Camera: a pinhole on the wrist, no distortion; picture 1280 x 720 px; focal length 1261.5 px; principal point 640.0 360.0 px. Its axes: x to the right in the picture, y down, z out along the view. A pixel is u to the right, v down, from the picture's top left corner.
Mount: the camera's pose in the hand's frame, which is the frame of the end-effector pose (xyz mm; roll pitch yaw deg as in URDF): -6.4 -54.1 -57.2 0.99 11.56 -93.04
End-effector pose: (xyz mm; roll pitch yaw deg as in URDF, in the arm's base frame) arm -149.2 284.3 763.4 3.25 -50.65 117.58
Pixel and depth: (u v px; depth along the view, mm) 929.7 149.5 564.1
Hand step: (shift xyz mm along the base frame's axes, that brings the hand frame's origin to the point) 475.7 -232.6 190.8
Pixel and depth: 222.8 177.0 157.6
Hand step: 81.5 -71.3 42.8
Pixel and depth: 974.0 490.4 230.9
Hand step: 201.2 -18.2 99.7
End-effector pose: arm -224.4 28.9 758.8 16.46 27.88 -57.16
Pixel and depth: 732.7 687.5 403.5
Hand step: -106.0 -309.8 200.7
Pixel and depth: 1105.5 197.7 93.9
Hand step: -103.9 -41.0 7.6
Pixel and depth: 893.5 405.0 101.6
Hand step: -85.9 -54.0 11.9
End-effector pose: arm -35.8 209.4 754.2 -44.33 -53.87 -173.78
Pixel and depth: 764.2 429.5 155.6
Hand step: 110.4 19.5 78.0
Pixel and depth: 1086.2 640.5 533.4
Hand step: 398.1 -5.5 396.6
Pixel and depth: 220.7 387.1 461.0
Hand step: 275.6 -271.4 176.8
